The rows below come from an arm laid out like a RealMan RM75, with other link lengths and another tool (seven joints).
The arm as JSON. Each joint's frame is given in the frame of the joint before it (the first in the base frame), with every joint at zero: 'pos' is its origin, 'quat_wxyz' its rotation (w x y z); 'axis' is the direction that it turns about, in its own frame. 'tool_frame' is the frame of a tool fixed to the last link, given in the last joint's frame.
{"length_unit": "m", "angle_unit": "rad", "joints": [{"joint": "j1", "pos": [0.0, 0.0, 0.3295], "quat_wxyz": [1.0, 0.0, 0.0, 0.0], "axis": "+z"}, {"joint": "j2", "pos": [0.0, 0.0, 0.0], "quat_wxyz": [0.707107, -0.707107, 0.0, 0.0], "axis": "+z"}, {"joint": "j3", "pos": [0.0, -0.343, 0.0], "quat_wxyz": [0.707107, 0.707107, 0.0, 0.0], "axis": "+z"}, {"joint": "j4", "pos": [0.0, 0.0, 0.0], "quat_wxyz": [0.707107, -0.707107, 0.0, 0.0], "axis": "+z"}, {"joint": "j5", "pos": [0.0, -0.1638, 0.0], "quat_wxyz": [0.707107, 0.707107, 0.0, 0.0], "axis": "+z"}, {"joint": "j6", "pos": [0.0, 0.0, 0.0], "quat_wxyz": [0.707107, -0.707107, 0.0, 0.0], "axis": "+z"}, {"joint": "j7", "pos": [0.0, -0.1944, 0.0], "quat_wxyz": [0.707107, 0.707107, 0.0, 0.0], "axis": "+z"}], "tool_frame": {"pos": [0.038, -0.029, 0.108], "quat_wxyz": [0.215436, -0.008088, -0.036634, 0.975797]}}
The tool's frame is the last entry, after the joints.
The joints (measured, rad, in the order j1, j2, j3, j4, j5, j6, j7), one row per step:
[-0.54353 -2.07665 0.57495 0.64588 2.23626 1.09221 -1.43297]
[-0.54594 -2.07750 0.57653 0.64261 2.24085 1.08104 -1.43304]
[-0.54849 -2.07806 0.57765 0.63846 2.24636 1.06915 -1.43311]
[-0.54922 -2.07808 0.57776 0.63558 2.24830 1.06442 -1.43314]
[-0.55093 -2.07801 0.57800 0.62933 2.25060 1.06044 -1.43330]
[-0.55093 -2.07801 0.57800 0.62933 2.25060 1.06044 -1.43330]
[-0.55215 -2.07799 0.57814 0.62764 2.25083 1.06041 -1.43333]
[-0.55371 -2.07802 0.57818 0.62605 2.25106 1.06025 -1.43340]
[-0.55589 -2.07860 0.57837 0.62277 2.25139 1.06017 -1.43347]
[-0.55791 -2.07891 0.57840 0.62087 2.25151 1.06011 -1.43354]
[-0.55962 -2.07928 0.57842 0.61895 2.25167 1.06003 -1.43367]
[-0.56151 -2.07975 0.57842 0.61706 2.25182 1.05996 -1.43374]
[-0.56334 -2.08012 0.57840 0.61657 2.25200 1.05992 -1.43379]
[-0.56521 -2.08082 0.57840 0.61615 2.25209 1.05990 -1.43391]
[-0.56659 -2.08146 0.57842 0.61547 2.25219 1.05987 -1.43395]
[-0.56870 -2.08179 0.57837 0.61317 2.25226 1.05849 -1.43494]
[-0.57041 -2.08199 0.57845 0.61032 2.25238 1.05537 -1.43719]
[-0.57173 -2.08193 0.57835 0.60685 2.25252 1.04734 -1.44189]
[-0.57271 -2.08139 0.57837 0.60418 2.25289 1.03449 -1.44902]
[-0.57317 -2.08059 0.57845 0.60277 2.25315 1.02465 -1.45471]
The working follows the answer.
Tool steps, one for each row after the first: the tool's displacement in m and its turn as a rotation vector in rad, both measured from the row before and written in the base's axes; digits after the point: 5 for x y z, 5 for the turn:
[-0.00168 0.00102 -0.00061 0.00134 0.00795 0.00308]
[-0.00207 0.00098 -0.00059 0.00120 0.00864 0.00383]
[-0.00107 0.00016 -0.00037 0.00018 0.00257 0.00253]
[-0.00067 -0.00028 -0.00151 -0.00288 0.00054 0.00290]
[0.00000 0.00000 0.00000 0.00000 0.00000 0.00000]
[0.00049 0.00009 -0.00054 -0.00134 -0.00071 -0.00044]
[0.00065 0.00025 -0.00050 -0.00113 -0.00069 -0.00070]
[0.00107 0.00001 -0.00138 -0.00278 -0.00202 -0.00061]
[0.00099 0.00030 -0.00075 -0.00148 -0.00125 -0.00105]
[0.00084 0.00017 -0.00079 -0.00153 -0.00131 -0.00066]
[0.00097 0.00022 -0.00084 -0.00156 -0.00136 -0.00090]
[0.00098 0.00048 -0.00037 -0.00059 -0.00047 -0.00153]
[0.00113 0.00045 -0.00054 -0.00069 -0.00082 -0.00156]
[0.00085 0.00023 -0.00058 -0.00086 -0.00084 -0.00102]
[0.00072 0.00046 -0.00063 -0.00068 -0.00134 0.00033]
[0.00003 0.00049 -0.00046 0.00022 -0.00119 0.00259]
[-0.00142 0.00106 0.00036 0.00376 -0.00003 0.00719]
[-0.00285 0.00188 0.00165 0.00799 0.00235 0.01083]
[-0.00242 0.00151 0.00169 0.00679 0.00233 0.00840]

Tool pose at each row, in the base's axes (x y z in m, rotation vector in rad; rounded; the steps above come from the unrounded poses):
[-0.36309 0.50307 -0.03841 -1.43128 2.32870 0.93912]
[-0.36476 0.50409 -0.03902 -1.43362 2.33174 0.94874]
[-0.36683 0.50507 -0.03961 -1.43687 2.33498 0.95908]
[-0.36790 0.50523 -0.03998 -1.43970 2.33539 0.96234]
[-0.36857 0.50495 -0.04149 -1.44449 2.33665 0.96063]
[-0.36857 0.50495 -0.04149 -1.44449 2.33665 0.96063]
[-0.36808 0.50505 -0.04204 -1.44452 2.33745 0.95846]
[-0.36743 0.50530 -0.04254 -1.44414 2.33823 0.95646]
[-0.36637 0.50531 -0.04391 -1.44468 2.33936 0.95153]
[-0.36537 0.50561 -0.04467 -1.44405 2.34020 0.94855]
[-0.36453 0.50579 -0.04546 -1.44394 2.34084 0.94556]
[-0.36356 0.50601 -0.04629 -1.44354 2.34159 0.94244]
[-0.36258 0.50649 -0.04667 -1.44184 2.34251 0.94099]
[-0.36145 0.50693 -0.04720 -1.44017 2.34327 0.93910]
[-0.36061 0.50716 -0.04778 -1.43928 2.34387 0.93716]
[-0.35988 0.50763 -0.04842 -1.44015 2.34329 0.93528]
[-0.35985 0.50812 -0.04888 -1.44361 2.34095 0.93506]
[-0.36127 0.50918 -0.04852 -1.45155 2.33427 0.94078]
[-0.36412 0.51106 -0.04688 -1.46226 2.32393 0.95405]
[-0.36654 0.51257 -0.04519 -1.47023 2.31572 0.96539]

